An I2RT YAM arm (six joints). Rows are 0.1 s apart.
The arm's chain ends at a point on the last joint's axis. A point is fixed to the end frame.
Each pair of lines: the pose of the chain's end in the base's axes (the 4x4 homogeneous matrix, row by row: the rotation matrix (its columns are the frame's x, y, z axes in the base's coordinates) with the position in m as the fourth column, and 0 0 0 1 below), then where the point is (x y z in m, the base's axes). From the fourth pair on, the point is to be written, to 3 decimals.
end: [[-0.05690 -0.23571 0.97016 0.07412], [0.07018 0.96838 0.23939 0.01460], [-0.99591 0.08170 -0.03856 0.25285], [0 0 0 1]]
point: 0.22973 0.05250 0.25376
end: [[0.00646 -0.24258 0.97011 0.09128], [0.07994 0.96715 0.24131 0.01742], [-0.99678 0.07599 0.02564 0.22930], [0 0 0 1]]
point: 0.24643 0.05556 0.24049
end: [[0.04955 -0.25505 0.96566 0.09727], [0.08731 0.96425 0.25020 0.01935], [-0.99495 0.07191 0.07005 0.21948], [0 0 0 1]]
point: 0.25140 0.05886 0.23776
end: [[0.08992 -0.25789 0.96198 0.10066], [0.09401 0.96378 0.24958 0.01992], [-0.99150 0.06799 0.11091 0.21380], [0 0 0 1]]
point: 0.254 0.059 0.239
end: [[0.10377 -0.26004 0.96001 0.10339], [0.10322 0.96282 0.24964 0.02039], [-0.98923 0.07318 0.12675 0.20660], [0 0 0 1]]
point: 0.256 0.060 0.234
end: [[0.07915 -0.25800 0.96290 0.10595], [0.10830 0.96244 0.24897 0.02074], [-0.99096 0.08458 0.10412 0.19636], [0 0 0 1]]
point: 0.259 0.060 0.220
